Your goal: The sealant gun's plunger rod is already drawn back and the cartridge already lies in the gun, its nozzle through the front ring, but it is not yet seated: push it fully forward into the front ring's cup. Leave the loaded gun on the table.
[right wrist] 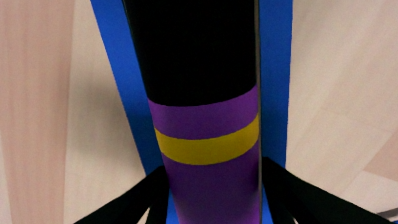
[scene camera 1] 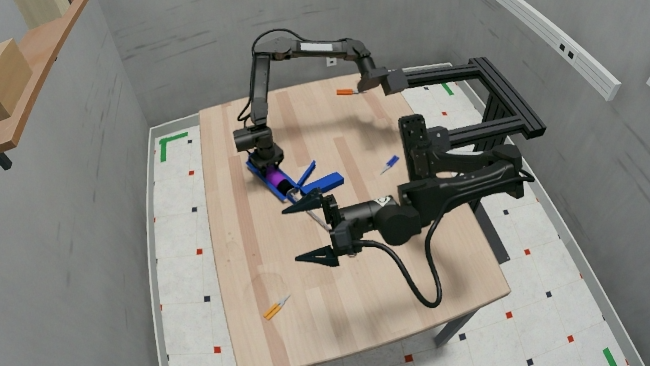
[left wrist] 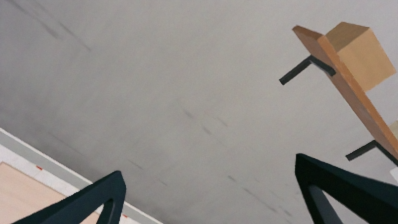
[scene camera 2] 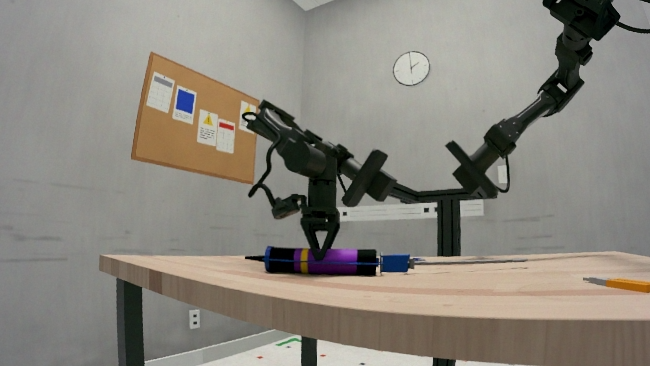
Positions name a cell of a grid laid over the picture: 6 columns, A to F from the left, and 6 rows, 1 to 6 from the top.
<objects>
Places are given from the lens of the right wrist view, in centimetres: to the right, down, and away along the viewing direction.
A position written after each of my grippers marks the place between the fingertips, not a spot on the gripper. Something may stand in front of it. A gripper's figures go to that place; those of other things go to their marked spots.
my right gripper (right wrist: D5): 1, 3, 12
blue sealant gun (right wrist: E1): 3, -3, 9
</objects>
